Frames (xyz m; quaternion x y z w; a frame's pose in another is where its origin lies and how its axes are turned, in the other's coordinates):
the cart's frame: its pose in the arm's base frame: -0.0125 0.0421 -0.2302 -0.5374 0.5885 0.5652 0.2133
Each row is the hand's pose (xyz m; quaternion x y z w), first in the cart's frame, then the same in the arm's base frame.
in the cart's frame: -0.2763 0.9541 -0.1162 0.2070 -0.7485 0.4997 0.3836
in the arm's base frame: -0.7130 -0.1602 0.4543 0.5551 0.4516 0.6038 0.3511
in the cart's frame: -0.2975 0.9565 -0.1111 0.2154 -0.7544 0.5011 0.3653
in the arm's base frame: -0.7099 -0.1478 0.4722 0.5709 0.4451 0.5920 0.3544
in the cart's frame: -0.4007 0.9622 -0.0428 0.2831 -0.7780 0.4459 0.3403
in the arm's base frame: -0.7050 -0.0476 0.5448 0.5796 0.4339 0.5389 0.4305
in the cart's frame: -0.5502 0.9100 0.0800 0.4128 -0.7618 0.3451 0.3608
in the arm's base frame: -0.6536 0.1321 0.6172 0.5278 0.4686 0.4440 0.5520
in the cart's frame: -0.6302 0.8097 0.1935 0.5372 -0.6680 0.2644 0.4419
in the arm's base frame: -0.5799 0.2866 0.6115 0.4102 0.5633 0.3490 0.6266
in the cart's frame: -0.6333 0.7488 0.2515 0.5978 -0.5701 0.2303 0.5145
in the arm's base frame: -0.5463 0.3529 0.5720 0.3087 0.6428 0.2945 0.6363
